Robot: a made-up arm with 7 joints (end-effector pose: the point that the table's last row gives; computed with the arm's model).
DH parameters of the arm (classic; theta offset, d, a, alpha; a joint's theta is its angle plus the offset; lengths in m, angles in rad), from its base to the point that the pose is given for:
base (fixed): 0 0.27 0.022 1.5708
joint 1: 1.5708 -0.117 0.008 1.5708
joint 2: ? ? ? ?
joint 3: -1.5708 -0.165 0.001 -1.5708
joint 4: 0 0.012 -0.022 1.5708
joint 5: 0 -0.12 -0.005 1.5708
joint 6: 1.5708 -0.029 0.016 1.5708
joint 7: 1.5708 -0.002 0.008 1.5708
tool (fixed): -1.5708 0.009 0 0
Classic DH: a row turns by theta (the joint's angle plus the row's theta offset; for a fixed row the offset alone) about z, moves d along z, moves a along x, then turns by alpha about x.
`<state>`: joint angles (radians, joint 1 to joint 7).
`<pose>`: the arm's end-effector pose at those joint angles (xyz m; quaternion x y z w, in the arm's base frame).
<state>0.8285 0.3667 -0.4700 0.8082 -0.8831 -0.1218 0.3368</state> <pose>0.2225 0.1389 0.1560 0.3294 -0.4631 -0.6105 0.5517</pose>
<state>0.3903 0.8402 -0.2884 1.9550 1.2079 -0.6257 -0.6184</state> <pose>0.1072 0.1463 0.2069 -0.2106 -0.8599 0.2907 0.3629</pose>
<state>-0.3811 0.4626 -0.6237 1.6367 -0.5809 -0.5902 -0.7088</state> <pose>0.0074 0.1128 0.0897 0.0241 -0.8193 -0.2667 0.5070</pose>
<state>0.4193 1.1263 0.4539 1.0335 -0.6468 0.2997 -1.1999</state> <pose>0.1441 0.2958 0.2287 0.9357 -0.3069 0.1647 0.0555</pose>
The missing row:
joint 2: 1.5708 -0.005 0.004 1.5708
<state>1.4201 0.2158 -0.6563 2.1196 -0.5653 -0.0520 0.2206</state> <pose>0.1315 0.0668 0.2875 -0.2659 0.8530 0.3827 0.2351</pose>
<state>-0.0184 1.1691 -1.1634 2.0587 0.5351 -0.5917 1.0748</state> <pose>0.0218 0.1632 0.1623 -0.6523 -0.3256 -0.5953 0.3377</pose>
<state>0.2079 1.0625 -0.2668 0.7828 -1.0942 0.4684 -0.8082</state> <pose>0.1047 0.2868 0.1242 0.8489 -0.1281 -0.4622 0.2221</pose>
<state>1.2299 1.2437 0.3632 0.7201 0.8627 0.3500 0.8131</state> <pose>0.0942 0.3275 0.3442 -0.0544 -0.9263 0.0743 0.3654</pose>
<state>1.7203 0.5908 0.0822 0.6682 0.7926 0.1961 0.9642</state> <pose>0.1904 0.2304 0.3894 -0.2956 -0.9157 -0.1595 0.2209</pose>
